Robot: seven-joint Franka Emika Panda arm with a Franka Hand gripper.
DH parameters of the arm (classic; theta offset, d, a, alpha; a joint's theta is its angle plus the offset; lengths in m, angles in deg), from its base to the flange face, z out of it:
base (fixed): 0 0 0 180
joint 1: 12.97 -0.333 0 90
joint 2: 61.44 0 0 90
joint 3: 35.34 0.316 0.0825 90
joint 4: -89.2 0 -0.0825 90
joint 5: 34.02 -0.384 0 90
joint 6: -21.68 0 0.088 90
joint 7: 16.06 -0.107 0 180
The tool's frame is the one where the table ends.
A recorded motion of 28 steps. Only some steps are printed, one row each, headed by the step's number.
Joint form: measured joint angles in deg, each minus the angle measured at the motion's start. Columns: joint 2, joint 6, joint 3, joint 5, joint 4, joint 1, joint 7.
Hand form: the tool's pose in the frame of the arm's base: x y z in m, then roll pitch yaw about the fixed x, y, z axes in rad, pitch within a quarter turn. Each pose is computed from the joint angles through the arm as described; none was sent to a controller.
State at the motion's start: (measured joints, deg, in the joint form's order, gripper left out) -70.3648 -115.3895 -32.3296 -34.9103 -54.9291 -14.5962 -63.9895
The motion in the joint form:
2: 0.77 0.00 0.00 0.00 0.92 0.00 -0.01
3: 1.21 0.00 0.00 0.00 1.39 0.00 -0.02
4: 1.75 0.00 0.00 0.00 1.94 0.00 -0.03
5: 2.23 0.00 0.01 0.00 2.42 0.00 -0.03
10: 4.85 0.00 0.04 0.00 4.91 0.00 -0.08
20: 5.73 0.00 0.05 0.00 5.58 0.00 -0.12
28: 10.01 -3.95 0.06 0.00 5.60 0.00 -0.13
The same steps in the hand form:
2: 0.4567 0.0370 0.3401 -3.1132 -0.0208 -0.7677
3: 0.4594 0.0372 0.3400 -3.1126 -0.0209 -0.7678
4: 0.4625 0.0375 0.3397 -3.1121 -0.0206 -0.7679
5: 0.4652 0.0378 0.3393 -3.1118 -0.0203 -0.7677
10: 0.4791 0.0393 0.3360 -3.1119 -0.0171 -0.7678
20: 0.4828 0.0397 0.3335 -3.1141 -0.0140 -0.7683
28: 0.4891 0.0402 0.3035 -3.1160 -0.0081 -0.7689

